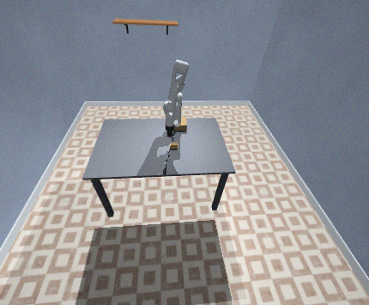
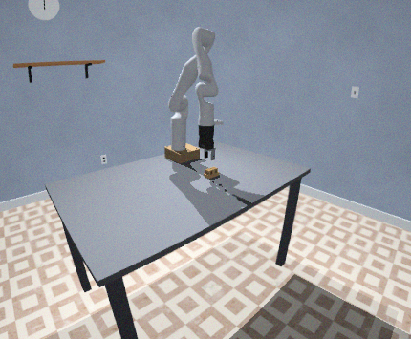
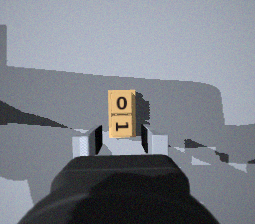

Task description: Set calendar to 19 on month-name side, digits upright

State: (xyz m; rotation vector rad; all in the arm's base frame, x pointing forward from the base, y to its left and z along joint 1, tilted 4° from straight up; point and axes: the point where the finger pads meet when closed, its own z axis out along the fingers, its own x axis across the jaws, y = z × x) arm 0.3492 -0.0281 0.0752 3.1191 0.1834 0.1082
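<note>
Right now my hand is 2 cm to the right of the wooden tray and 11 cm above it.
</note>
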